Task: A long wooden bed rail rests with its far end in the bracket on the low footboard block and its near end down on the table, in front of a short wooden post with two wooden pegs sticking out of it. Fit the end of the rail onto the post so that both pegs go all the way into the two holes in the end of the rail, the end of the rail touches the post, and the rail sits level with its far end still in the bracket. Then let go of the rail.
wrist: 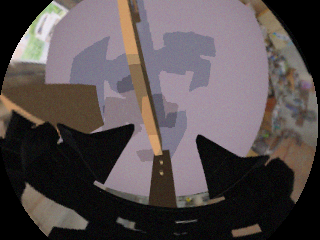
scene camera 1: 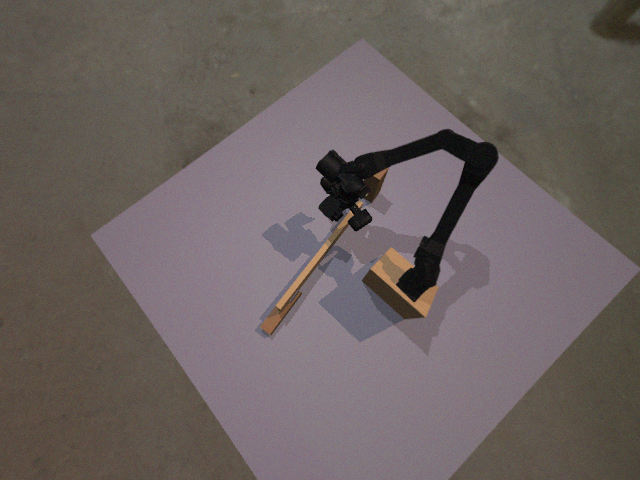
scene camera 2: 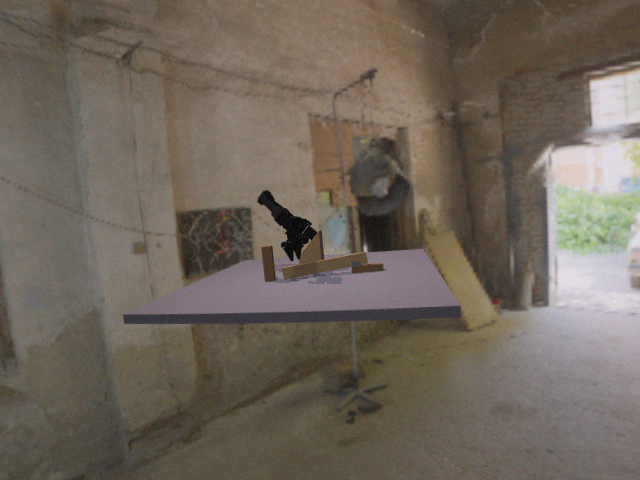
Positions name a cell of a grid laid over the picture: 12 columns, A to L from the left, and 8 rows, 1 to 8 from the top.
Labels:
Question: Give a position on a long wooden rail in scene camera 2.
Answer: G5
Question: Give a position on a long wooden rail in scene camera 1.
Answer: F6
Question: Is my gripper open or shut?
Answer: Open.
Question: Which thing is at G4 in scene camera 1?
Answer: My gripper.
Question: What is my gripper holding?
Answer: Nothing.

